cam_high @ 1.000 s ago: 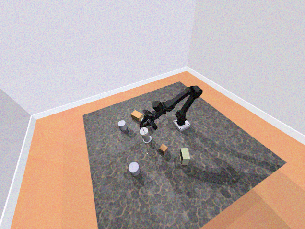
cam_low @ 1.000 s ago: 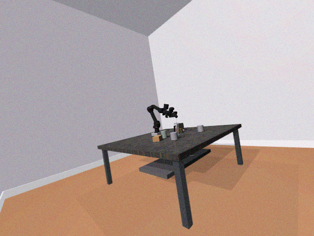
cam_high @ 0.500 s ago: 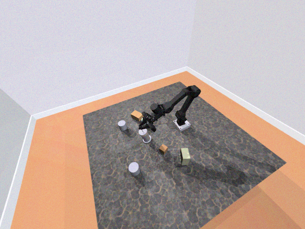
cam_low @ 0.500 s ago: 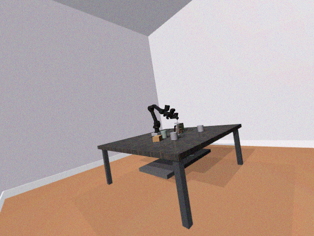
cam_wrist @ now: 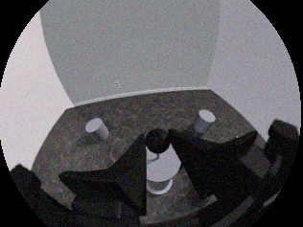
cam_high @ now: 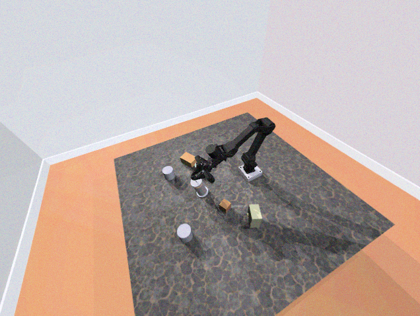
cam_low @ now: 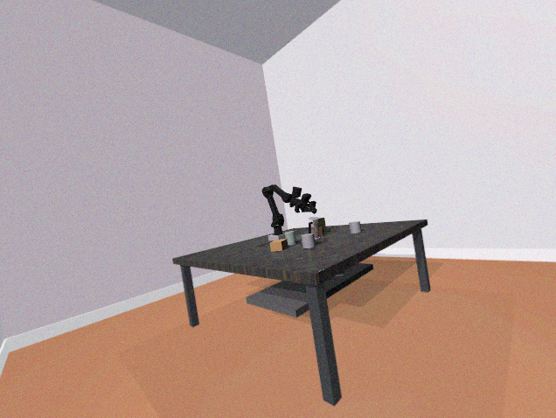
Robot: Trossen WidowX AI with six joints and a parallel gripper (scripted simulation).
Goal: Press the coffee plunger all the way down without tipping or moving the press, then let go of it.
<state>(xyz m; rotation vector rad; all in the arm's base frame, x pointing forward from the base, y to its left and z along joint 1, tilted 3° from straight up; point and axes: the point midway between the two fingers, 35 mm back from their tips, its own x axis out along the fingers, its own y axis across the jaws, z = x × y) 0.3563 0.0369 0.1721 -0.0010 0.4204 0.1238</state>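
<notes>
Right now the coffee press is 20 mm behind my gripper tip, 20 mm to the right of it and 90 mm below it. From my gripper tip the other things lie so: cream box (260 mm behind, 270 mm to the left, 130 mm below); then small cube (140 mm behind, 140 mm to the left, 160 mm below); then orange box (30 mm behind, 300 mm to the right, 160 mm below).
</notes>
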